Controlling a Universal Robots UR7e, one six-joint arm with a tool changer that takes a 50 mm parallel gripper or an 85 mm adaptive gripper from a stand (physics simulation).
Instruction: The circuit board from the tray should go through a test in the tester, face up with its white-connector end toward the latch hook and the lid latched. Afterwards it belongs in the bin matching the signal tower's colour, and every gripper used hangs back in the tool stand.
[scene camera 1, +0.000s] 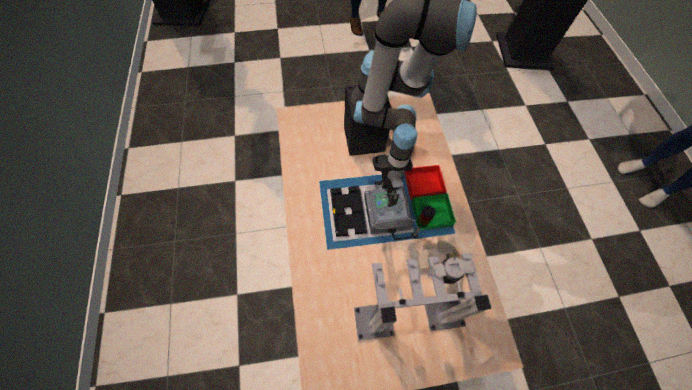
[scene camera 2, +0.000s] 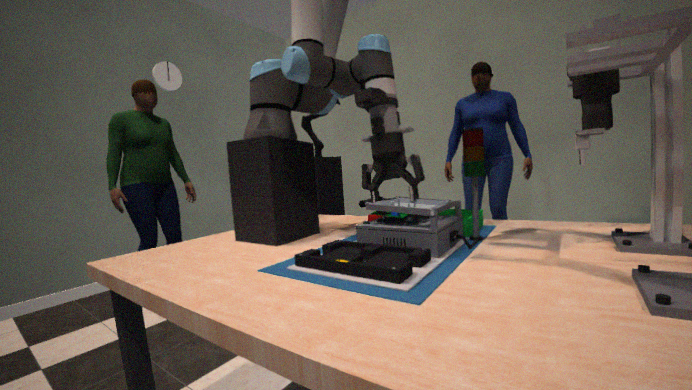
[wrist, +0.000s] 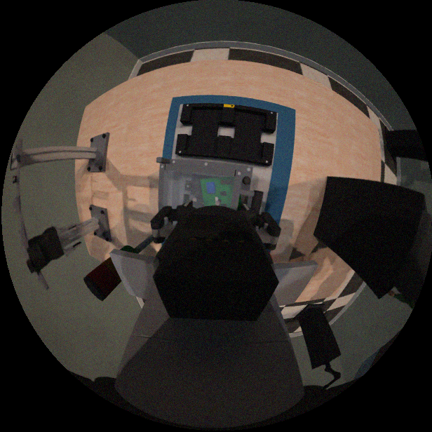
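Note:
The green circuit board lies in the grey tester, under the clear lid. The board's blue component faces up; white parts show near its end by the gripper in the wrist view. The lid lies about level above the base with a gap; whether it is latched I cannot tell. My adaptive gripper is open, its fingers wide apart and empty, low at the lid's robot-side edge. Contact with the lid is unclear. The black tray holds no board.
The red bin and green bin stand beyond the tester. The signal tower shows no clearly lit lamp. The tool stand holds the other gripper.

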